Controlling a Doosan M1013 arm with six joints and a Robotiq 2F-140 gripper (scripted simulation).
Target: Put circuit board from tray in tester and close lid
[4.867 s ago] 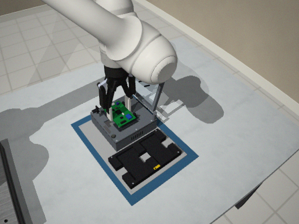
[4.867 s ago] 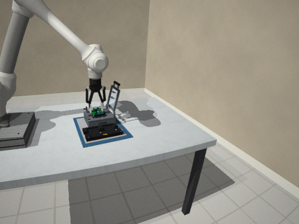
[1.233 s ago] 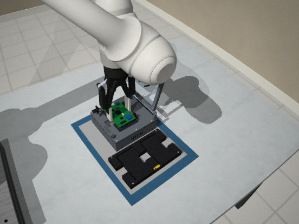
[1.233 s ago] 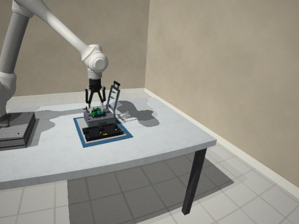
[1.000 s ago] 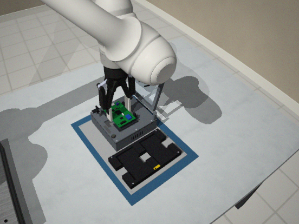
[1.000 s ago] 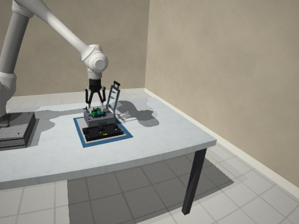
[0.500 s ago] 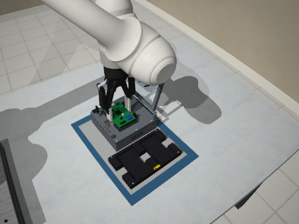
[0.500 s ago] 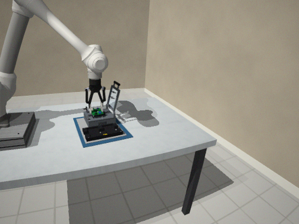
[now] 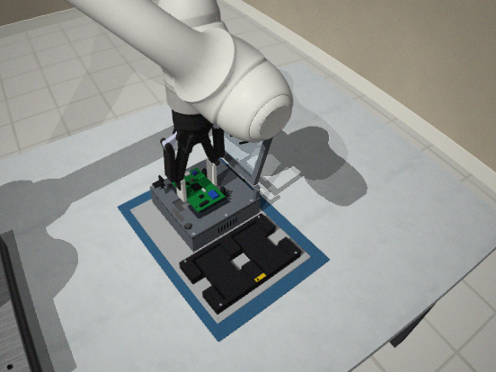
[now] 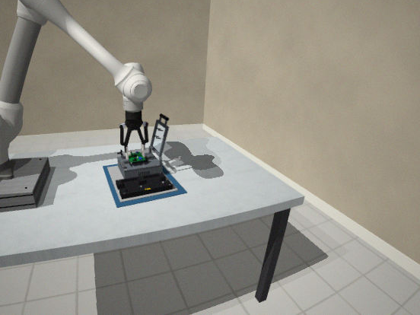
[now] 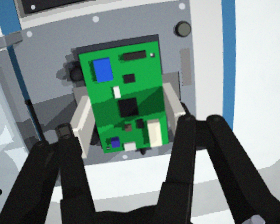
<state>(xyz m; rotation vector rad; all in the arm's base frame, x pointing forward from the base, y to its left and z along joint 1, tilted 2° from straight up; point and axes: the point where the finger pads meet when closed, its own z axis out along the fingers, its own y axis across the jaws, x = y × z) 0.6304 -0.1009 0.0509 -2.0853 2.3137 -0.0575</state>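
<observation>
The green circuit board is 2 cm below my hand. Also, from my hand: latch hook 5 cm behind, 6 cm to the left, 2 cm below; tester lid 12 cm ahead, 1 cm to the right, 8 cm above.
</observation>
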